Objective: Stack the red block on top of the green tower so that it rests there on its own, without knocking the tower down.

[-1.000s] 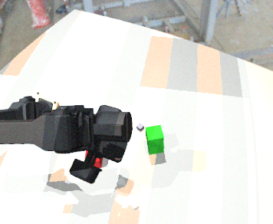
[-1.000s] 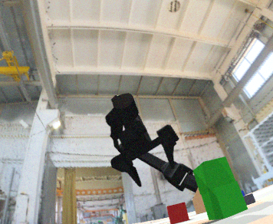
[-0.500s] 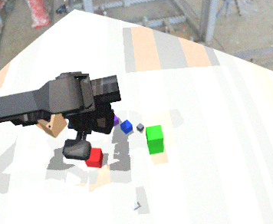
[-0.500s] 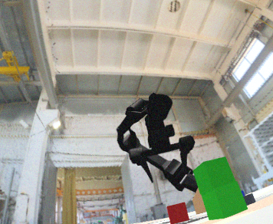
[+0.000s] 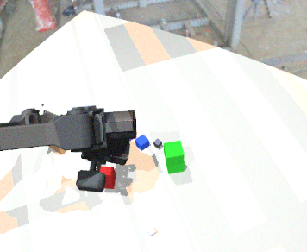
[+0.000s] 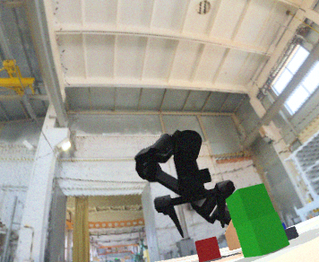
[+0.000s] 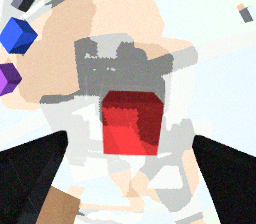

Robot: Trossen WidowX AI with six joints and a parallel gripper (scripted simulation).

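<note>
Now: gripper tip 4 cm above the red block. The rest, counted from my gripper tip: small grey block: 17 cm to the left, 7 cm ahead, 5 cm below; then small blue block: 15 cm to the left, 4 cm below, 3 cm ahead; then purple block: 15 cm to the left, 5 cm below, 2 cm behind.
</note>
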